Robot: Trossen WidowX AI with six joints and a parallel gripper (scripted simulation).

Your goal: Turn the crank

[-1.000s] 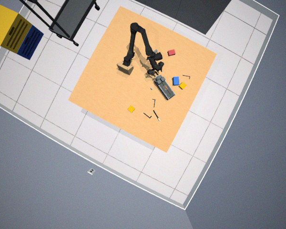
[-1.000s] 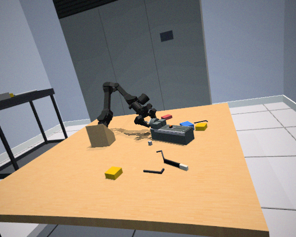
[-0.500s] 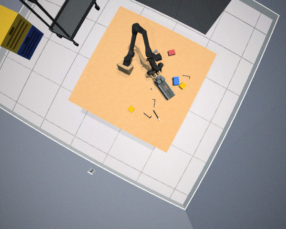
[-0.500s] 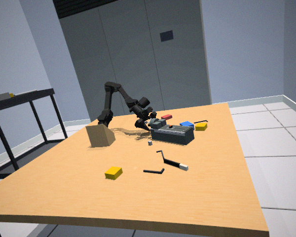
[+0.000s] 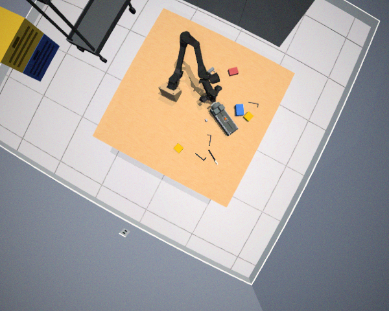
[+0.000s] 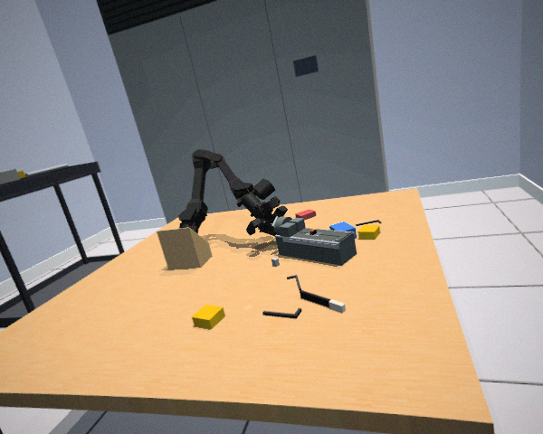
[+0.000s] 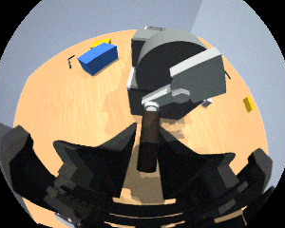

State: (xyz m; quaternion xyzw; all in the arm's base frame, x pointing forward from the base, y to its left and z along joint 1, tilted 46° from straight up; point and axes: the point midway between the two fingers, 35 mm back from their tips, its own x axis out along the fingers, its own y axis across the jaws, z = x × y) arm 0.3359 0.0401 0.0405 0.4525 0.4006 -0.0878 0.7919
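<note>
Now: gripper tip 2 cm below the dark crank handle, 2 cm past it and 1 cm to the right of it. The rest, counted from my gripper tip: small grey cube: 15 cm to the right, 3 cm below; blue block: 22 cm ahead, 3 cm to the left, 2 cm below; red pointer: 13 cm ahead, 10 cm to the right, 4 cm above.
</note>
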